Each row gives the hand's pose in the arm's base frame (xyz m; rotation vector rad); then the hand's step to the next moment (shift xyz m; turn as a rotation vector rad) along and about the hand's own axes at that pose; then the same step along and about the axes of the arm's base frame.
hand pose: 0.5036 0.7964 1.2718 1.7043 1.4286 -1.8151
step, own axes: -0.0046 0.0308 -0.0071 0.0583 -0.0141 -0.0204
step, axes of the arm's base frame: 0.0286 -0.0111 -0.0089 -0.0141 0.0465 -0.0406
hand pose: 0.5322 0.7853 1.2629 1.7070 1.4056 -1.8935
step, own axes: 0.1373 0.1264 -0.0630 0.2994 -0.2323 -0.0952
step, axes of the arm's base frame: 0.0894 0.0389 -0.1712 -0.1915 0.3138 -0.1323
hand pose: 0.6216 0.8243 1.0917 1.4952 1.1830 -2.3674
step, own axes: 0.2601 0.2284 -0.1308 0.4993 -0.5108 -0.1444
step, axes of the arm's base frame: 0.0669 0.0061 -0.3639 -0.3866 0.5995 -0.1491
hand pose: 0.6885 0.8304 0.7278 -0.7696 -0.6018 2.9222
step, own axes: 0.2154 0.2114 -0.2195 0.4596 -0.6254 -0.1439
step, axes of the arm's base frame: -0.0732 -0.0836 -0.3563 -0.3568 0.6988 -0.0862
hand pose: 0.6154 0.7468 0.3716 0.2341 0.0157 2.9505
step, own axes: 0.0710 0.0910 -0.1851 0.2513 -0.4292 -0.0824
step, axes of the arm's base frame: -0.1144 -0.0759 -0.1695 -0.1800 0.4679 -0.0530
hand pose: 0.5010 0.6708 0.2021 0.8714 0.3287 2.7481
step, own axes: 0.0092 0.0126 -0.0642 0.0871 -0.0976 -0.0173
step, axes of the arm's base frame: -0.0470 -0.0182 -0.0427 -0.0639 0.1154 0.0051
